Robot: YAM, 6 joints.
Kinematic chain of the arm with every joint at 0, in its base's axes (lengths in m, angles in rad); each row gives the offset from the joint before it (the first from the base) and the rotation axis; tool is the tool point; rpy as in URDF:
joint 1: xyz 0 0 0.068 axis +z
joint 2: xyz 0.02 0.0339 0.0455 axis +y
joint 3: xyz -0.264 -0.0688 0 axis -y
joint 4: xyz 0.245 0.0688 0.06 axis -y
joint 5: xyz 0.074 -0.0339 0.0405 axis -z
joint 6: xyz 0.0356 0 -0.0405 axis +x
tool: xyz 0 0 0 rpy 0 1.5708 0
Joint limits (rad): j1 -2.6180..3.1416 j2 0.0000..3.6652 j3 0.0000..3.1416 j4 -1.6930..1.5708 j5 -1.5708..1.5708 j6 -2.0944..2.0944
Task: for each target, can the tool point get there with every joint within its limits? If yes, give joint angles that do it. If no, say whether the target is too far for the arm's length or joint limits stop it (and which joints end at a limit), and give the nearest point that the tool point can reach.
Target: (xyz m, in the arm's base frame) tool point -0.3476 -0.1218 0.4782
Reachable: yes | joints 0.2798 0.3110 1.8000 1.3060 0.6343 -0.7687
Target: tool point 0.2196 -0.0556 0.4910
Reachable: yes | joints -0.0977 1.1649 1.3743 0.0941 1.2595 1.4120
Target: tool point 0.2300 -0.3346 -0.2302
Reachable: yes | joints -1.0509 3.3829 2.2360 -0.7435 -1.2167 0.2937
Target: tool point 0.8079 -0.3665 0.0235
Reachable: no: too far | nearest point 0.5851 -0.2654 0.0489 | short by 0.246 m
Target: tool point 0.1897 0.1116 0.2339
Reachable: yes | joints 0.4383 1.4776 1.0683 -1.4057 -0.6147 1.3804
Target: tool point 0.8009 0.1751 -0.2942
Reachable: no: too far | nearest point 0.5643 0.1234 -0.1707 | short by 0.272 m
